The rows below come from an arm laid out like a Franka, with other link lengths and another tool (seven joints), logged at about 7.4 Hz.
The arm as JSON. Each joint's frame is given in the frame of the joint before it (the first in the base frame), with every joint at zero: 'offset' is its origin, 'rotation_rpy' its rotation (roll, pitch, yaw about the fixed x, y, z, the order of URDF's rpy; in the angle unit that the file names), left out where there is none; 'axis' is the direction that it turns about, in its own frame. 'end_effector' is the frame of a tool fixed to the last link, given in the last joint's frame.
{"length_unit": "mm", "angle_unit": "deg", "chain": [
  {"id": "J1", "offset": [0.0, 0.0, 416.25], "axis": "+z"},
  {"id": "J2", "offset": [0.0, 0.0, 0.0], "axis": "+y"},
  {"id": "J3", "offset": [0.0, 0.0, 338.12], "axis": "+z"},
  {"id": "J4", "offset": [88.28, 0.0, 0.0], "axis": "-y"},
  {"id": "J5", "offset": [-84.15, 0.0, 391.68], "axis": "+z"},
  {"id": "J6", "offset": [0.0, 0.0, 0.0], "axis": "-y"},
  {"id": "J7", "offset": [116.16, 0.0, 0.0], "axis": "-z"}
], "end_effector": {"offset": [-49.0, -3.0, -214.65], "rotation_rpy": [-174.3, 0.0, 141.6]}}
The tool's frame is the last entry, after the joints.
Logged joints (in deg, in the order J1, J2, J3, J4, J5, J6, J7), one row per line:
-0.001 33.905 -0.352 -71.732 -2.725 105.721 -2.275
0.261 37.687 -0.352 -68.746 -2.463 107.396 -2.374
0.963 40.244 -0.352 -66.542 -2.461 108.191 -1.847
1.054 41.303 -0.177 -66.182 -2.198 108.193 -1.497
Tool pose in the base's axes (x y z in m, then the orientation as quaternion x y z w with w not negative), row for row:
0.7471 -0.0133 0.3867 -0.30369 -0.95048 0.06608 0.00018
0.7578 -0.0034 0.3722 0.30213 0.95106 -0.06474 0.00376
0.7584 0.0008 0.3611 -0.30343 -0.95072 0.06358 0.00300
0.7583 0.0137 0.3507 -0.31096 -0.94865 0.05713 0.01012
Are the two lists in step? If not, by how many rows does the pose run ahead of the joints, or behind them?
The pose runs 1 row ahead of the joints: the pose in row i belongs to the joints in row i + 1.
